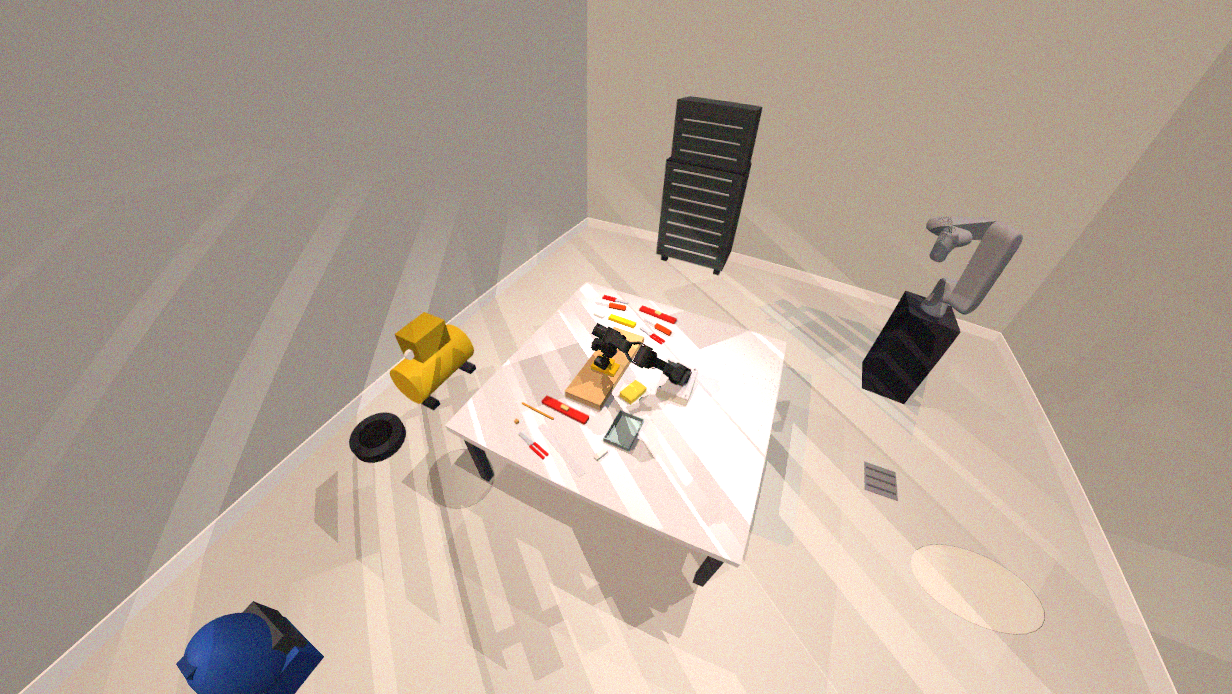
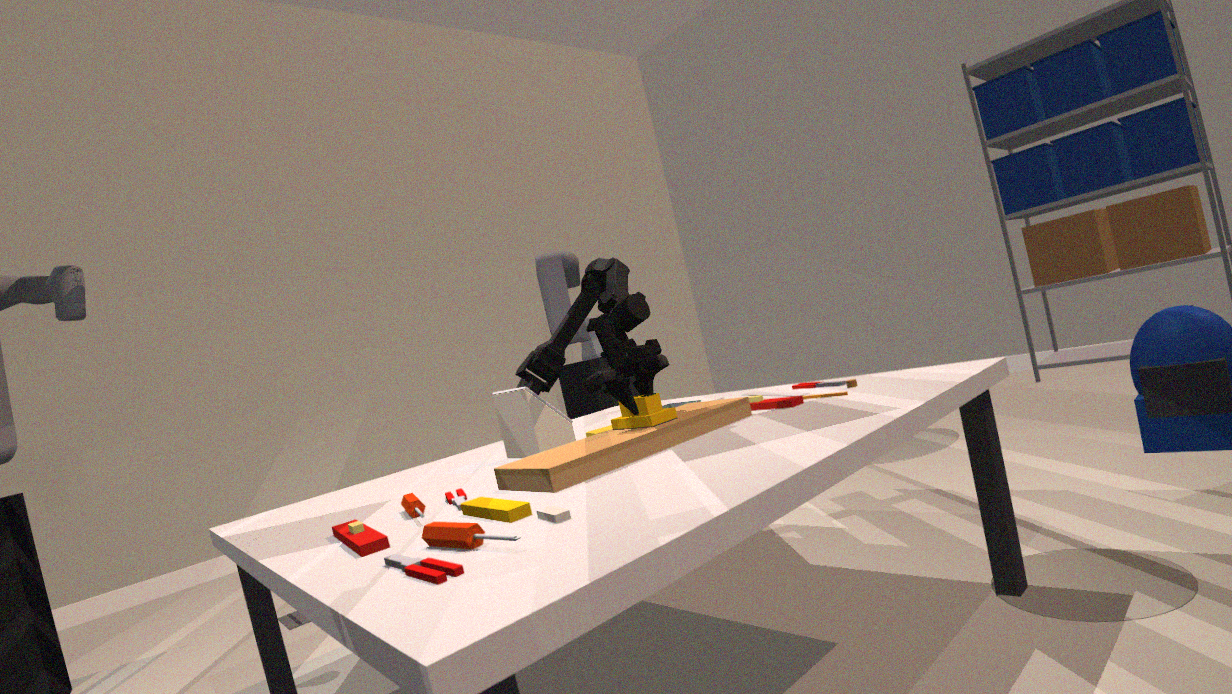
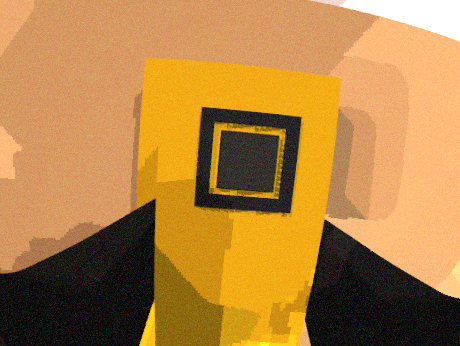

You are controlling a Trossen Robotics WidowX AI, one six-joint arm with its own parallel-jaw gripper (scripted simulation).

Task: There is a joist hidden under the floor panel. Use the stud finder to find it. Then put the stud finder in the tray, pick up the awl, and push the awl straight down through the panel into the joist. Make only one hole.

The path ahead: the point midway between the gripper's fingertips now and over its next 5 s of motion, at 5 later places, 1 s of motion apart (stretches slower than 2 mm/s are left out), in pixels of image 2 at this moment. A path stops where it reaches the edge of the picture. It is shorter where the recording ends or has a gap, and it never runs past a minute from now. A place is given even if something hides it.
My gripper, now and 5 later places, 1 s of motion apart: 644, 411; 620, 420; 594, 428; 567, 437; 546, 443; 540, 388
